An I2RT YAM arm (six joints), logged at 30 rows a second.
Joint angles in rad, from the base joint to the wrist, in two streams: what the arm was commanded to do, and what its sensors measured. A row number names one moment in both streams.
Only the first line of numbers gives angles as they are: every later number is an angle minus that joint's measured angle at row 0.
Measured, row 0:
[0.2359 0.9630 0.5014 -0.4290 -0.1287 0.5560]
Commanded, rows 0 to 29:
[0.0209 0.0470 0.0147 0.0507 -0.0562 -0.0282]
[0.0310 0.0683 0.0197 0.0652 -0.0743 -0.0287]
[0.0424 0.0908 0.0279 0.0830 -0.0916 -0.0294]
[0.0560 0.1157 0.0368 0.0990 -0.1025 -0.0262]
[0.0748 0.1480 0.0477 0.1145 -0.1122 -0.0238]
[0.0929 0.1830 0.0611 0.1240 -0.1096 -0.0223]
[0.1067 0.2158 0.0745 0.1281 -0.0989 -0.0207]
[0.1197 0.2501 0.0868 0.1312 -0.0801 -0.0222]
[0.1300 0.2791 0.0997 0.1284 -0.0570 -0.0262]
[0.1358 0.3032 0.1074 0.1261 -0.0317 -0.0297]
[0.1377 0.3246 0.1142 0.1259 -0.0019 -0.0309]
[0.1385 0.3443 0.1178 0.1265 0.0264 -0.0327]
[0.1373 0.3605 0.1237 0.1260 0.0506 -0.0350]
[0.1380 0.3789 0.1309 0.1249 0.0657 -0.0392]
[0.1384 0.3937 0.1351 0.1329 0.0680 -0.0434]
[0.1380 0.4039 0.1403 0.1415 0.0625 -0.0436]
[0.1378 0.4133 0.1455 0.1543 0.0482 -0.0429]
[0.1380 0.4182 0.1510 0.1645 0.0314 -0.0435]
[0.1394 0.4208 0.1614 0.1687 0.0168 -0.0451]
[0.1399 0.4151 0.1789 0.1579 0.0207 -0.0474]
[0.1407 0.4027 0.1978 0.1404 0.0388 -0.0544]
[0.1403 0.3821 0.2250 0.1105 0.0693 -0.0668]
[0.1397 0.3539 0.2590 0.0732 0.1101 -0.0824]
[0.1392 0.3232 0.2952 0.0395 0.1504 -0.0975]
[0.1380 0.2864 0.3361 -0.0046 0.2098 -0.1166]
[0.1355 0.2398 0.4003 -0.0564 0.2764 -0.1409]
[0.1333 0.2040 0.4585 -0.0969 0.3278 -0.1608]
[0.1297 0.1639 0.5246 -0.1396 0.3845 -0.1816]
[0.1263 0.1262 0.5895 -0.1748 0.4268 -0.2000]
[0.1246 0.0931 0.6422 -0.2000 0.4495 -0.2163]
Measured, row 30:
[0.1328 0.2083 0.5074 -0.0885 0.2483 -0.1419]
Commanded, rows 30 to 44:
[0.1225 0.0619 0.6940 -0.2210 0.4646 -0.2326]
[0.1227 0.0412 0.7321 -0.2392 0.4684 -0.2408]
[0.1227 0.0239 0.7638 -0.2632 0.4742 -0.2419]
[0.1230 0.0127 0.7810 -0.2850 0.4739 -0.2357]
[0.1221 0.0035 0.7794 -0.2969 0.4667 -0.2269]
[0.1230 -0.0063 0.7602 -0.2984 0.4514 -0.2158]
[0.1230 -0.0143 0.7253 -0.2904 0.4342 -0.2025]
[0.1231 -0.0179 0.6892 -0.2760 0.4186 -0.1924]
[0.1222 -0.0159 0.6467 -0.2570 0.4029 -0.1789]
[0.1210 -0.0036 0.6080 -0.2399 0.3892 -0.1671]
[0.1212 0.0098 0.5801 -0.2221 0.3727 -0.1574]
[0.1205 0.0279 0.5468 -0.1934 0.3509 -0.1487]
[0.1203 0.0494 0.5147 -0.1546 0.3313 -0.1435]
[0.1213 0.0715 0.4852 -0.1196 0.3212 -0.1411]
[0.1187 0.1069 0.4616 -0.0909 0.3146 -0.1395]
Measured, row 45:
[0.1259 0.0565 0.5112 -0.1392 0.3570 -0.1690]
